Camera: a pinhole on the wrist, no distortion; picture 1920 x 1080 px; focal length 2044.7 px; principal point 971.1 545.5 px. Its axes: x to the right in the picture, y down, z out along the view. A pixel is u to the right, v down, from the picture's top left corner.
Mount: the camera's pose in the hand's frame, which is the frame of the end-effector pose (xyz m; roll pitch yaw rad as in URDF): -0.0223 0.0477 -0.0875 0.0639 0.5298 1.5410
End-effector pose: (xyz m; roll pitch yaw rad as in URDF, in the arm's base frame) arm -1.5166 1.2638 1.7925 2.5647 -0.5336 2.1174
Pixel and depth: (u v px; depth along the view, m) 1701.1 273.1 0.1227
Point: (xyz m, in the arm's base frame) -1.3943 1.2932 1.8671
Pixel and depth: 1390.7 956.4 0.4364
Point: -1.1227 1.4401 1.7406
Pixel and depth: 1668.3 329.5 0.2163
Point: -1.3226 1.3605 1.8615
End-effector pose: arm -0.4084 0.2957 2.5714 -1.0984 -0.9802 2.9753
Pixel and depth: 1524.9 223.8 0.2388
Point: -0.5871 0.1484 2.5125
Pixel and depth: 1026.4 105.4 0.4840
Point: -0.6408 -0.0879 2.6048
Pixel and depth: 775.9 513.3 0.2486
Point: -0.4997 0.1160 2.5317
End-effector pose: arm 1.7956 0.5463 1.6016 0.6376 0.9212 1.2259
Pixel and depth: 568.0 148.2 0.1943
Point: 1.8116 0.6810 1.6647
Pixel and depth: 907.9 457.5 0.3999
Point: 1.8634 0.8362 1.7935
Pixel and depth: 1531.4 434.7 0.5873
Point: 1.7824 1.0589 1.8895
